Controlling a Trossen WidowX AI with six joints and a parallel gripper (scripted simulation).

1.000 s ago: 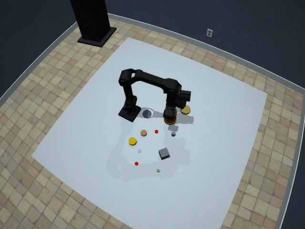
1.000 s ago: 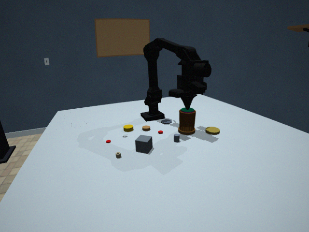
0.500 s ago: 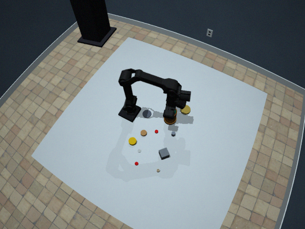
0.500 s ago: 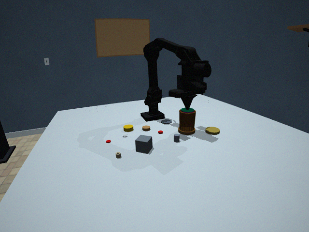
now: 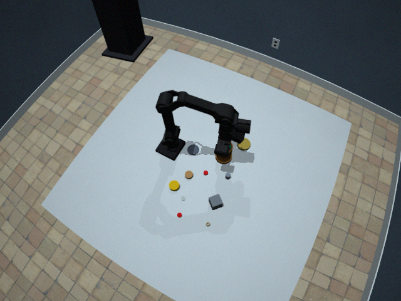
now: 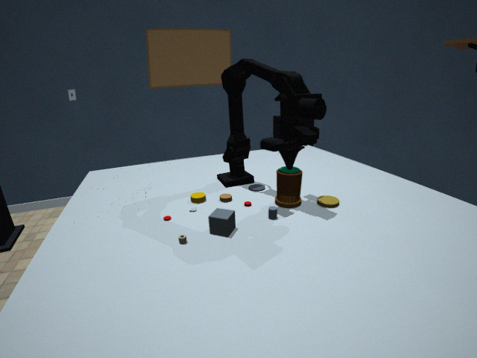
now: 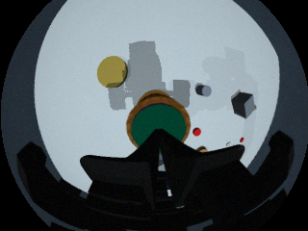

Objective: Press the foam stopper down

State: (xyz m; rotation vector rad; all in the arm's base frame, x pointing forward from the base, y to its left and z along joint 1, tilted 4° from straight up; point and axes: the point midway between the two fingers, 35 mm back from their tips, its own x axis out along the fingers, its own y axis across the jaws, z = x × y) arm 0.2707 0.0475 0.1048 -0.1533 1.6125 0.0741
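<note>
Now: the green foam stopper 50 mm below my hand. Round my hand: small grey cylinder 130 mm below, 100 mm to the right, 60 mm ahead; red button 140 mm below, 120 mm to the right, 50 mm behind; olive disc 130 mm below, 100 mm to the left, 70 mm ahead.
</note>
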